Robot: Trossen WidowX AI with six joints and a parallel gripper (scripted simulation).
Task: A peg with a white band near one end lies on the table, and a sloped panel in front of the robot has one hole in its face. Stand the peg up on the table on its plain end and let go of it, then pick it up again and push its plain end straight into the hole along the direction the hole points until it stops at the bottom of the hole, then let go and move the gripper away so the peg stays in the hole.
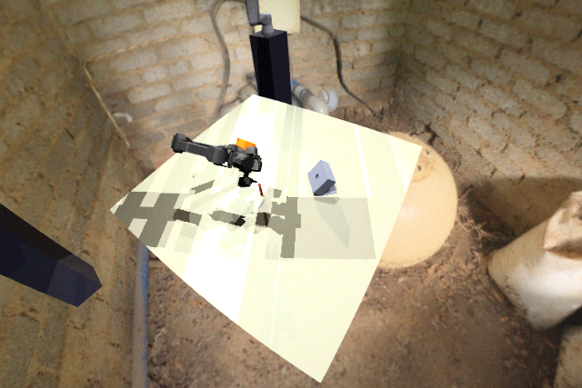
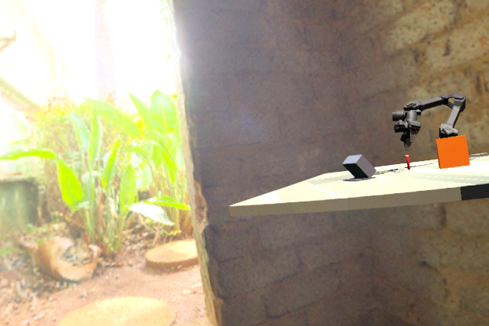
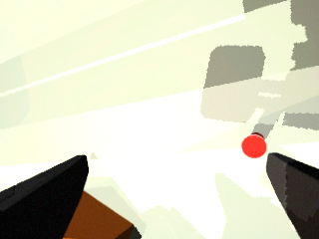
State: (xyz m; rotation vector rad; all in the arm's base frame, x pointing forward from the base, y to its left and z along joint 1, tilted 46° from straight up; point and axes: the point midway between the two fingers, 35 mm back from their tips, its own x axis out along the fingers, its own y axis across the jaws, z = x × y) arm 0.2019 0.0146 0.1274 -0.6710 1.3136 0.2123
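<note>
My gripper tip is 70 mm above the red peg, 30 mm to the left of it and 20 mm short of it. Round my gripper tip: sloped panel: 220 mm ahead, 200 mm to the left, 60 mm below.
</note>
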